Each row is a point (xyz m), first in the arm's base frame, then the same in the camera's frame.
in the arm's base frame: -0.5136 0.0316 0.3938
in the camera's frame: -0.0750 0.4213 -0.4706
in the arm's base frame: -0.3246 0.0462 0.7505
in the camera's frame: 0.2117 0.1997 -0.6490
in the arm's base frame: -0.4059 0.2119 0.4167
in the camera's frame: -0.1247 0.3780 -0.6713
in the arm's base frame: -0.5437 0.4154 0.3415
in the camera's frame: -0.2150 0.5851 -0.7939
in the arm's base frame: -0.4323 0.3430 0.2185
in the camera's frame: -0.3380 0.4744 -0.7204
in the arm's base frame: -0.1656 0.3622 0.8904
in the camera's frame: 0.2252 0.1375 -1.0241
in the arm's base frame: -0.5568 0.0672 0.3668
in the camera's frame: -0.0994 0.4773 -0.4824
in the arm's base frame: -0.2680 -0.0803 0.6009
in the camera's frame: 0.0904 0.1258 -0.5027
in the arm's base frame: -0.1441 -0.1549 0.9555
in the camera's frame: 0.4132 -0.0646 -0.5815
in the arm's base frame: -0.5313 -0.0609 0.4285
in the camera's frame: -0.0148 0.4020 -0.3927
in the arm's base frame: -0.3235 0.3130 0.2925
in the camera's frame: -0.2863 0.3525 -0.7467
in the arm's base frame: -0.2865 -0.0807 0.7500
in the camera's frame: 0.2348 0.1219 -0.5443
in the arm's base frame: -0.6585 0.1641 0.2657
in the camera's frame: -0.1952 0.6187 -0.5101
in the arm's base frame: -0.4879 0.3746 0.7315
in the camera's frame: 0.1483 0.4644 -0.8956
